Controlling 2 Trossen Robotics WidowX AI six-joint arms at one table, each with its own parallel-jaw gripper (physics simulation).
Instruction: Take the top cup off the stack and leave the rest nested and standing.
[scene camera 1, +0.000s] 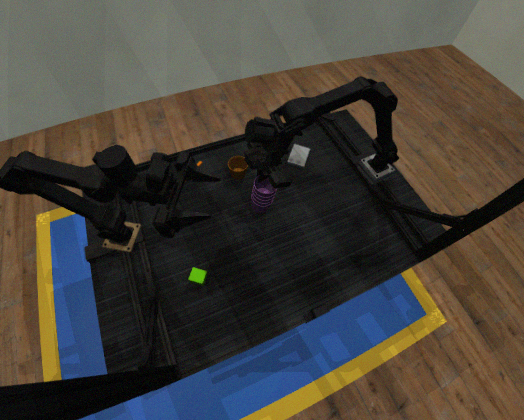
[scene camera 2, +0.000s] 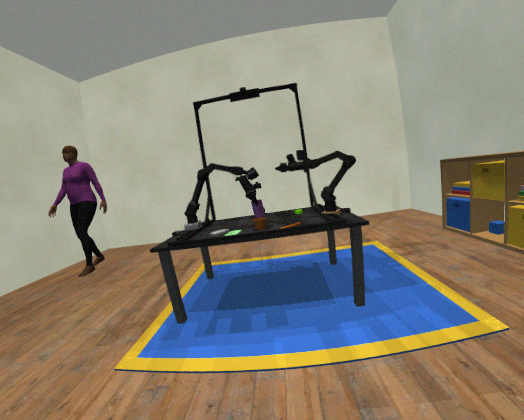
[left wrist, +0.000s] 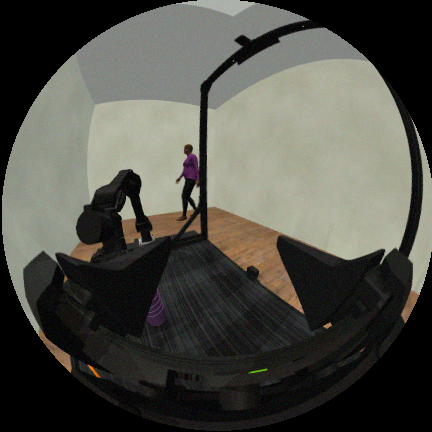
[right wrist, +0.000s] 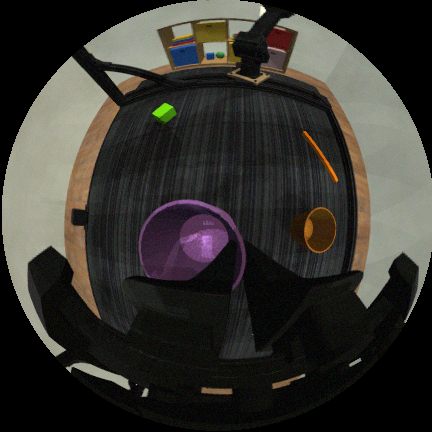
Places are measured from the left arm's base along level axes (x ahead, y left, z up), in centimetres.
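Where they show: left gripper, fingertip midpoint: (scene camera 1: 215, 196) (scene camera 2: 278, 168) (left wrist: 224, 241); right gripper, fingertip midpoint: (scene camera 1: 258, 180) (scene camera 2: 257, 204) (right wrist: 237, 244); left arm's base, origin of the base link: (scene camera 1: 121, 235) (scene camera 2: 331, 210) (right wrist: 249, 73); right arm's base, origin of the base link: (scene camera 1: 377, 164) (scene camera 2: 192, 222) (left wrist: 146, 239).
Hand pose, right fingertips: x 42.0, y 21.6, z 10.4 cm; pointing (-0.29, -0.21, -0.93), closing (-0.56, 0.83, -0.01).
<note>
Things, the pixels of their top centre, and the offset from my right fingertips. Level surfaces: height alone.
- black table, its level: dz -13.3 cm
- top cup, middle of its top: (right wrist: 179, 251) (scene camera 1: 264, 184) dy -2.9, dx +2.2, dz +2.6 cm
- orange cup, middle of its top: (right wrist: 321, 227) (scene camera 1: 237, 164) (scene camera 2: 260, 218) dy +11.5, dx -9.3, dz -7.3 cm
- thin orange stick, middle of its top: (right wrist: 321, 154) (scene camera 1: 189, 173) (scene camera 2: 290, 225) dy +7.8, dx -27.3, dz -12.3 cm
- white card, middle of its top: (scene camera 1: 298, 154) (scene camera 2: 219, 231) dy +24.5, dx +13.8, dz -11.8 cm
- green cube, middle of its top: (right wrist: 161, 109) (scene camera 1: 197, 275) dy -30.3, dx -14.0, dz -10.5 cm
A stack of nested purple cups (scene camera 1: 263, 195) (scene camera 2: 258, 207) (left wrist: 155, 310) stands upright on the black table (scene camera 1: 302, 250), left of the middle at the back. In the right wrist view I look down into the top cup (right wrist: 177, 241). My right gripper (scene camera 1: 266, 176) (scene camera 2: 254, 199) (right wrist: 237, 244) sits on top of the stack and is shut on the top cup's rim, one finger inside it and one outside. My left gripper (scene camera 1: 214, 197) (scene camera 2: 279, 167) (left wrist: 224, 241) is open and empty. It hangs above the table, well to the left of the stack.
An orange cup (scene camera 1: 237, 165) (scene camera 2: 259, 222) (right wrist: 316, 229) stands close beside the stack. A thin orange stick (scene camera 1: 199, 162) (scene camera 2: 290, 225) (right wrist: 320, 156), a white card (scene camera 1: 299, 155) and a green cube (scene camera 1: 197, 275) (right wrist: 164, 112) lie on the table. A person (scene camera 2: 79, 196) (left wrist: 189, 177) walks by the wall.
</note>
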